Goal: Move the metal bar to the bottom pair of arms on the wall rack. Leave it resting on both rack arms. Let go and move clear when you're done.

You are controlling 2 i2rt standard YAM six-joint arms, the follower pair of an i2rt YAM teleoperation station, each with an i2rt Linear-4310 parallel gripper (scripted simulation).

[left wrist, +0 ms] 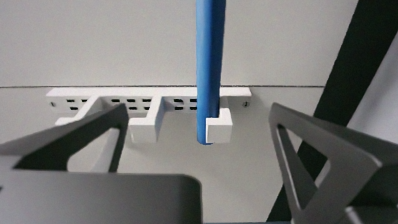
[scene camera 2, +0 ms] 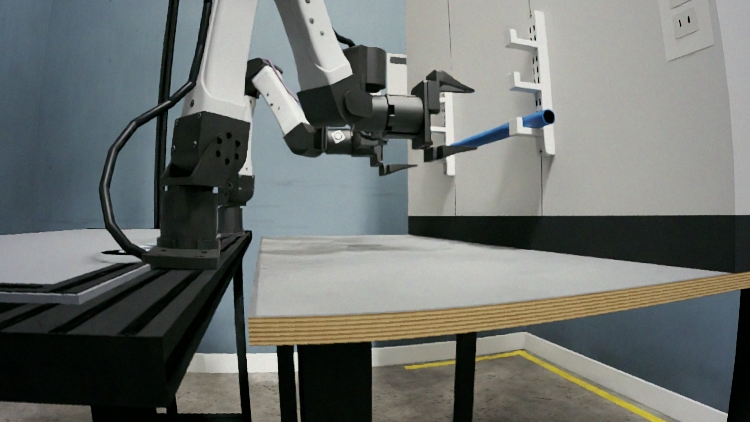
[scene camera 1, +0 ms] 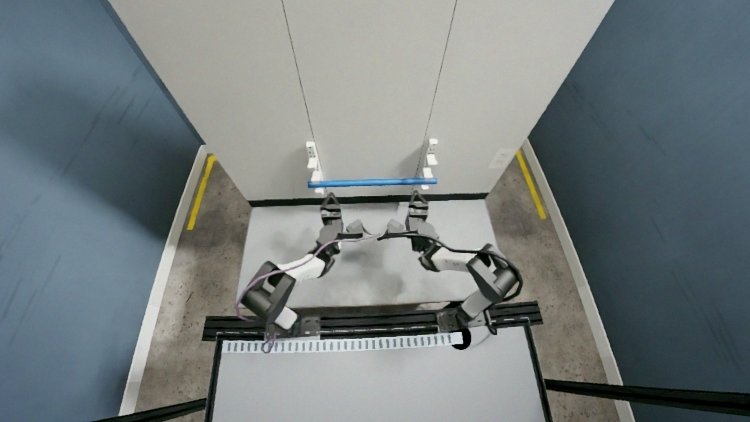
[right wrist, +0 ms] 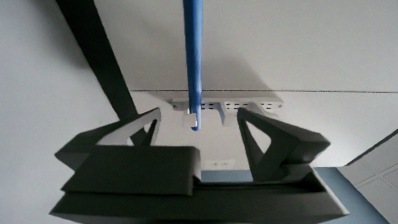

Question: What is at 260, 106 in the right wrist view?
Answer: A rack upright.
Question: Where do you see a blue metal bar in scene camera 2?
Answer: At 501, 132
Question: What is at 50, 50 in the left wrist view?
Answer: A wall.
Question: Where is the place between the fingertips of my right gripper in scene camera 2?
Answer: At 474, 119
